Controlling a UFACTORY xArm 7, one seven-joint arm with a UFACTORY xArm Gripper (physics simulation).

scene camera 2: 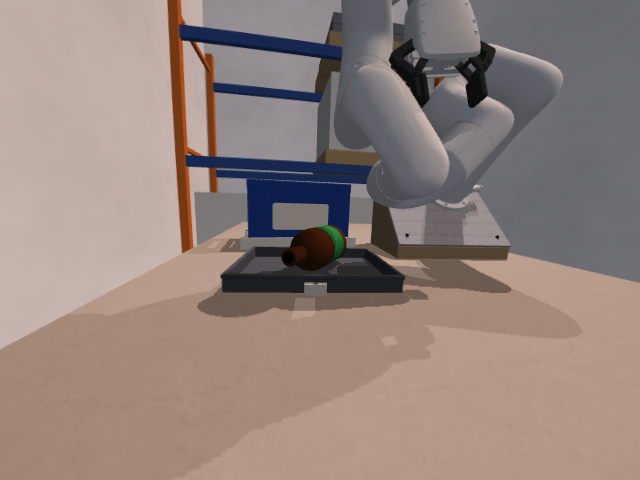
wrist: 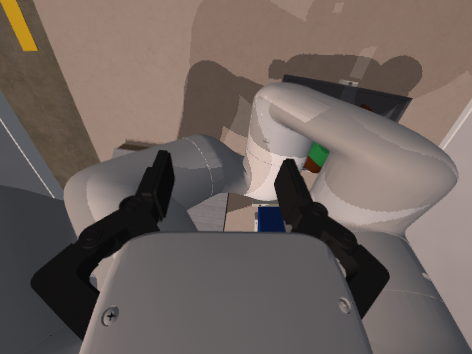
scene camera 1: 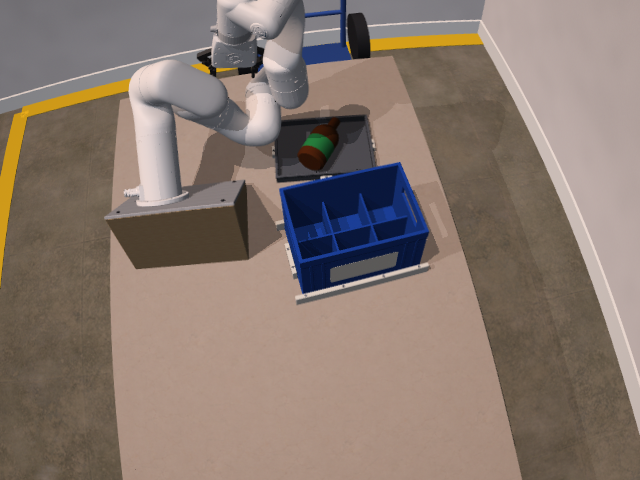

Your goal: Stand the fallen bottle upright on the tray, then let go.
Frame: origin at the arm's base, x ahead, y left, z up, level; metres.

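Seen in the pictures: gripper, between the fingertips: (scene camera 2: 450, 104) (wrist: 227, 168) (scene camera 1: 233, 74); arm's base, origin of its link: (scene camera 1: 162, 200).
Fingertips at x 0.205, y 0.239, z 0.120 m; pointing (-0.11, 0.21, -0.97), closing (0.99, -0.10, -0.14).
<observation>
Pixels of each thing's top centre, then the offset from my fingertips to it. "*": a spot on its surface instead.
- brown bottle, centre of its top: (scene camera 2: 313, 228) (wrist: 341, 145) (scene camera 1: 322, 131) dx +0.197, dy -0.060, dz -0.200 m
- tray, a spot on its surface: (wrist: 320, 86) * dx +0.158, dy +0.032, dz -0.273 m
- blue divided crate, centre of its top: (scene camera 1: 353, 209) (scene camera 2: 296, 184) dx +0.203, dy -0.363, dz -0.104 m
A brown bottle (scene camera 1: 318, 145) (scene camera 2: 316, 249) with a green band lies on its side in the dark grey tray (scene camera 1: 277, 164) (scene camera 2: 258, 284). Its neck points to the tray's far edge in scene camera 1 and towards the camera in scene camera 2. In the wrist view, small parts of the bottle (wrist: 319, 155) and the tray (wrist: 320, 86) show around my arm, which hides the rest. My gripper (scene camera 1: 233, 73) (scene camera 2: 448, 102) (wrist: 227, 168) is open and empty. It hangs high above the table, away from the bottle, on the robot-base side of the tray.
A blue divided crate (scene camera 1: 356, 250) (scene camera 2: 258, 209) stands beside the tray, with white rails (scene camera 1: 364, 283) along its sides. My arm's base box (scene camera 1: 191, 237) (scene camera 2: 439, 251) stands left of the crate in scene camera 1. My folded arm (wrist: 370, 145) hangs between gripper and tray.
</observation>
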